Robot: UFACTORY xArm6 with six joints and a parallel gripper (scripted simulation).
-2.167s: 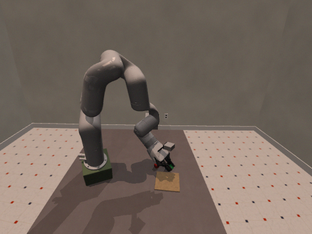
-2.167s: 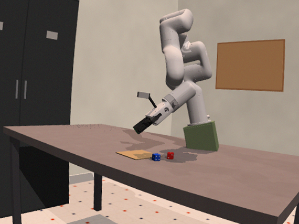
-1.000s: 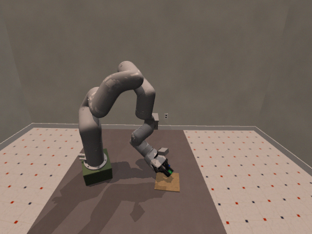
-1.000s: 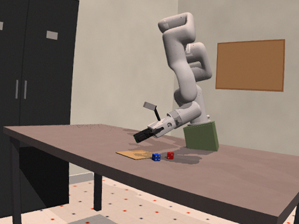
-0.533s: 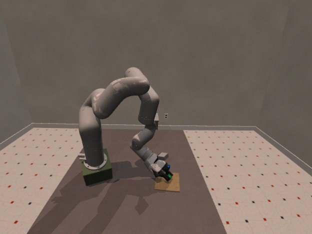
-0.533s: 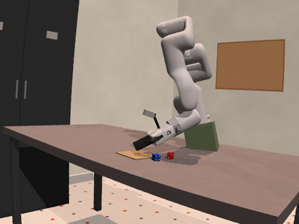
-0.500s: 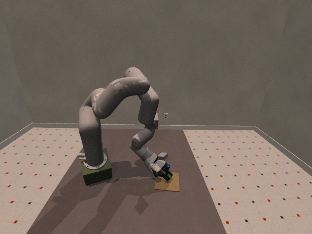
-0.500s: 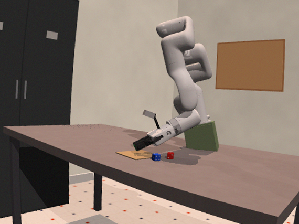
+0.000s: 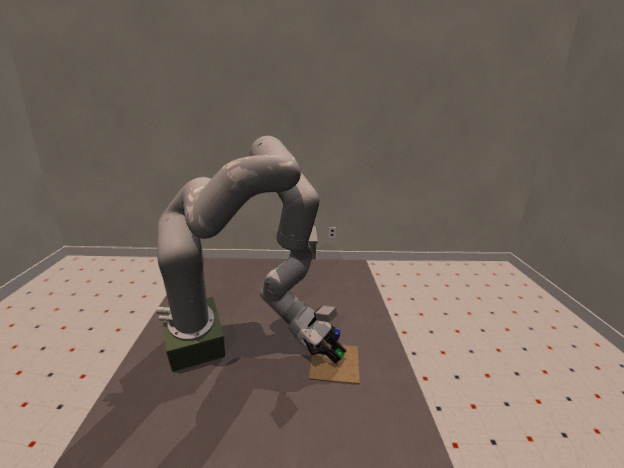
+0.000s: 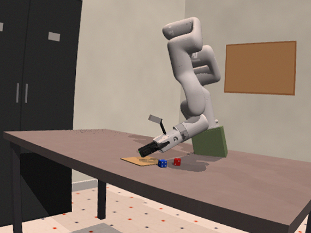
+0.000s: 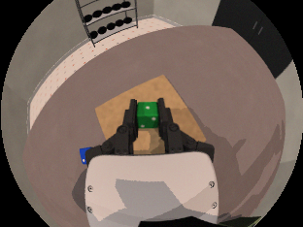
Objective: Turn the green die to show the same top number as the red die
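My hand is 1 cm short of the green die and 1 cm above it. Round my hand: red die (5 cm behind, 13 cm to the left, 3 cm below); then tan mat (4 cm below); then blue die (2 cm ahead, 11 cm to the left, 3 cm below).
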